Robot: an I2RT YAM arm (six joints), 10 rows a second.
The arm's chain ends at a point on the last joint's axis. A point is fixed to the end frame.
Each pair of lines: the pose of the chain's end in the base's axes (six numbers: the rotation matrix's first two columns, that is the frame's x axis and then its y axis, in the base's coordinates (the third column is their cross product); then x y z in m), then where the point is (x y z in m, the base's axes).
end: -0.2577 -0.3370 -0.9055 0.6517 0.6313 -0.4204 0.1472 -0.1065 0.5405
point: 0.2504 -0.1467 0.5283
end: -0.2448 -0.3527 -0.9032 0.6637 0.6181 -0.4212 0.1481 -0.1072 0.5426
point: 0.2512 -0.1484 0.5330
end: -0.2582 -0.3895 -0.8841 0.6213 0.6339 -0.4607 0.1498 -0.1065 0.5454
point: 0.2542 -0.1434 0.5334
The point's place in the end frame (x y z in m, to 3 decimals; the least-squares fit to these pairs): -0.002 0.047 0.101
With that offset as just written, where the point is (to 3 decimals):
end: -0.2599 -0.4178 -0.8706 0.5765 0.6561 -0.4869 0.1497 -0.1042 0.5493
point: 0.256 -0.136 0.535
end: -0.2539 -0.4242 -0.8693 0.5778 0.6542 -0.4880 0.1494 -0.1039 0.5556
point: 0.255 -0.136 0.542
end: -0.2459 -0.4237 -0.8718 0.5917 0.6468 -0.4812 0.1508 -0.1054 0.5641
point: 0.257 -0.138 0.552
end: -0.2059 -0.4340 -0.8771 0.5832 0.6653 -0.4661 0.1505 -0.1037 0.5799
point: 0.258 -0.133 0.571
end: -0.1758 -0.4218 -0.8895 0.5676 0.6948 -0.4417 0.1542 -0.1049 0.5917
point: 0.262 -0.130 0.585
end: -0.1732 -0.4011 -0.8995 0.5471 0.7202 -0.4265 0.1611 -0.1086 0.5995
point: 0.270 -0.131 0.591
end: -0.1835 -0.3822 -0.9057 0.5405 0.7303 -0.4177 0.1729 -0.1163 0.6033
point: 0.282 -0.138 0.593
